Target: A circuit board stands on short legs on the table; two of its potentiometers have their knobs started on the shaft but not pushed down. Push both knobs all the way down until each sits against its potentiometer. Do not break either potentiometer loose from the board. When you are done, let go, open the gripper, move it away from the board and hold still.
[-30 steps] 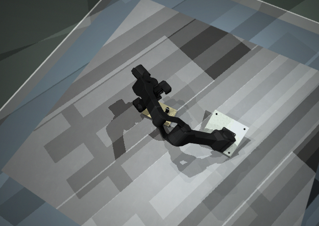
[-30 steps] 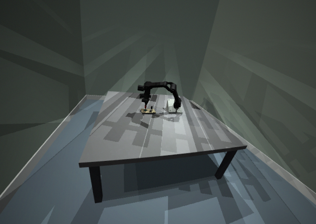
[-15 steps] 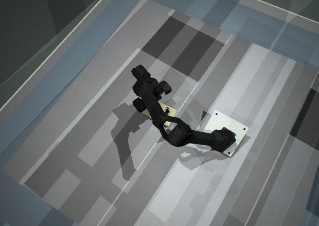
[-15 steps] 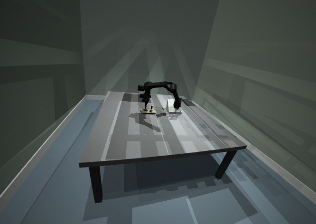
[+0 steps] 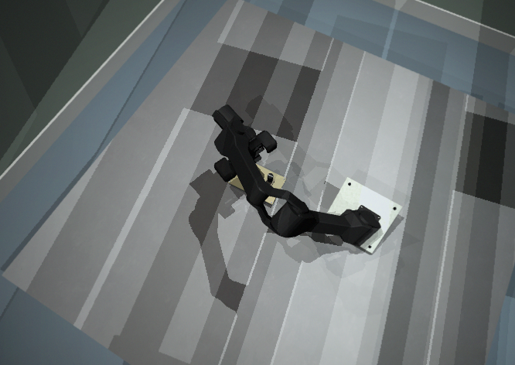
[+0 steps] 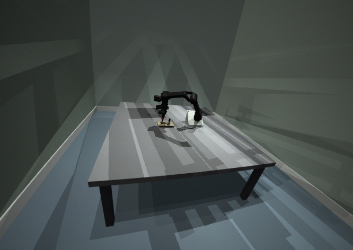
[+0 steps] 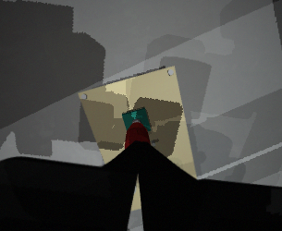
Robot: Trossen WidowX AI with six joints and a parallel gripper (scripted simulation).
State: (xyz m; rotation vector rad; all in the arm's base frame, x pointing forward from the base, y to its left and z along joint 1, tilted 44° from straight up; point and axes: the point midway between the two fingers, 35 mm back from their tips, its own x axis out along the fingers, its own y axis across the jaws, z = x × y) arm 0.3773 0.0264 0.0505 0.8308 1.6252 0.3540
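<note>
The red knob is 10 mm below my gripper tip. From my gripper tip the other things lie so: black knob: 70 mm behind, 20 mm to the right, 20 mm below.
</note>
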